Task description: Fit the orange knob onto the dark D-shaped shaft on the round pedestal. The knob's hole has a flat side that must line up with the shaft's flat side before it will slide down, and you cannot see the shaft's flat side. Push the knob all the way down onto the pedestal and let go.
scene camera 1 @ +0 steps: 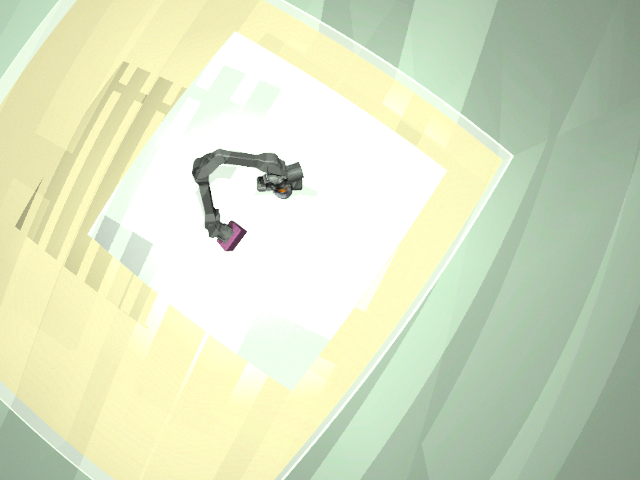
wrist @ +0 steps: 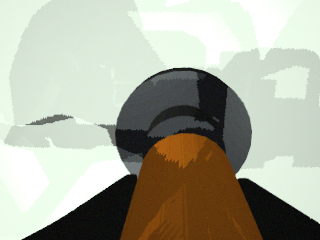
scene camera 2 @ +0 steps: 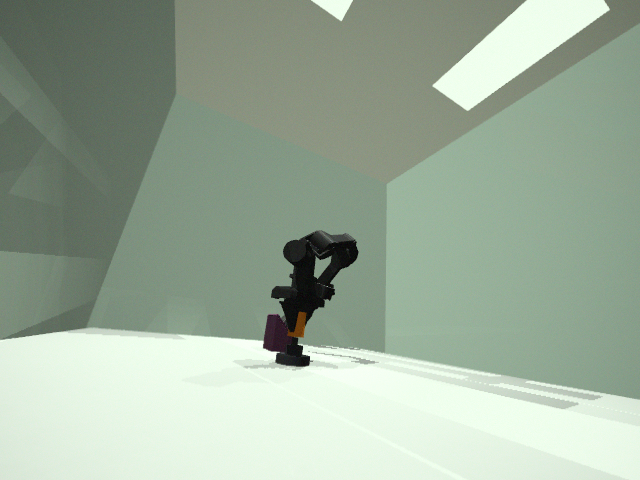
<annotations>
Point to an orange knob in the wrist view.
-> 186, 179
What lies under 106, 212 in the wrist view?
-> The gripper.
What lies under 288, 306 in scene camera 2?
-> The gripper.
</annotations>
